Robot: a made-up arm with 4 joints. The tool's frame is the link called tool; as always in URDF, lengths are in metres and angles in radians. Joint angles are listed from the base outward.
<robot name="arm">
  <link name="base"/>
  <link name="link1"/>
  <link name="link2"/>
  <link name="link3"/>
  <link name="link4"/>
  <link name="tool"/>
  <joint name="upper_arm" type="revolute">
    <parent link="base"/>
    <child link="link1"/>
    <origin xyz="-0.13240 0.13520 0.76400" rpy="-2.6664 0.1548 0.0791"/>
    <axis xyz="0 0 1"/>
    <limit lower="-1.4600" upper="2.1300"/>
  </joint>
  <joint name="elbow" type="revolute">
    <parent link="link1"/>
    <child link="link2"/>
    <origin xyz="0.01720 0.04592 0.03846" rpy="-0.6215 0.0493 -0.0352"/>
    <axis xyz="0 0 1"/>
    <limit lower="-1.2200" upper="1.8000"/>
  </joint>
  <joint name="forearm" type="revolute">
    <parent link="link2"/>
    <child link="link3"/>
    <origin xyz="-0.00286 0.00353 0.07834" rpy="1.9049 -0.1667 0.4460"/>
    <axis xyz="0 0 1"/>
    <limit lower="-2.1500" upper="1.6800"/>
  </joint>
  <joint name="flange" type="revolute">
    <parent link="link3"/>
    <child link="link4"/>
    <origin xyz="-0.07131 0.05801 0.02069" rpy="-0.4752 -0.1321 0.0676"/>
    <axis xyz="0 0 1"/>
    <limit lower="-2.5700" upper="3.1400"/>
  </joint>
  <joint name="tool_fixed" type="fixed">
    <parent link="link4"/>
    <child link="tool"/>
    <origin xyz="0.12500 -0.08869 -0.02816" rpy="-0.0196 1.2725 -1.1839"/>
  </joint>
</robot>
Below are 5 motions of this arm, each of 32 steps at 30 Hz.
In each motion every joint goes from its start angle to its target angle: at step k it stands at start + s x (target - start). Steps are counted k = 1, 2, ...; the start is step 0. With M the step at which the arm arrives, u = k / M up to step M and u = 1 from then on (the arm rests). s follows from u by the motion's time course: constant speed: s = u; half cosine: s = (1 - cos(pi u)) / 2; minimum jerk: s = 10 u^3 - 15 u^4 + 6 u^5.
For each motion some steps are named. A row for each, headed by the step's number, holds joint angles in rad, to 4 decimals.
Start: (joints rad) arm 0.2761 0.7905 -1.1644 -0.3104
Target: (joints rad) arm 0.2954 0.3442 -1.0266 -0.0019
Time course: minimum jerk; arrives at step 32
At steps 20, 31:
20: 0.2901 0.4670 -1.0645 -0.0868
31: 0.2954 0.3443 -1.0266 -0.0020

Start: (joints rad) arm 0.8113 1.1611 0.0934 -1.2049
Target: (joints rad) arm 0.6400 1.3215 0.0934 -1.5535
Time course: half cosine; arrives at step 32
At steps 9, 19, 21, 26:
9: 0.7800 1.1904 0.0934 -1.2686
19: 0.7008 1.2646 0.0934 -1.4298
21: 0.6853 1.2791 0.0934 -1.4614
26: 0.6544 1.3080 0.0934 -1.5241

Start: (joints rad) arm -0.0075 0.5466 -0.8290 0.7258
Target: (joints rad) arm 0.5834 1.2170 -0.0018 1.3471
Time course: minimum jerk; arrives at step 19
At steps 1, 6, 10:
1: -0.0067 0.5475 -0.8279 0.7266
6: 0.1016 0.6703 -0.6763 0.8405
10: 0.3171 0.9148 -0.3747 1.0670

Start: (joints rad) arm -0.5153 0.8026 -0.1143 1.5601
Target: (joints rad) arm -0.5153 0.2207 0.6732 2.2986
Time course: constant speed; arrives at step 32
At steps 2, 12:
2: -0.5153 0.7662 -0.0651 1.6063
12: -0.5153 0.5844 0.1810 1.8370

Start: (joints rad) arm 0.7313 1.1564 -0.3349 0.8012
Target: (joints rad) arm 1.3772 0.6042 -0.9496 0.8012
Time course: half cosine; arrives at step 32
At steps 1, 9, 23, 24, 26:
1: 0.7329 1.1551 -0.3364 0.8012
9: 0.8494 1.0555 -0.4473 0.8012
23: 1.2591 0.7051 -0.8372 0.8012
24: 1.2826 0.6851 -0.8596 0.8012
26: 1.3228 0.6507 -0.8978 0.8012

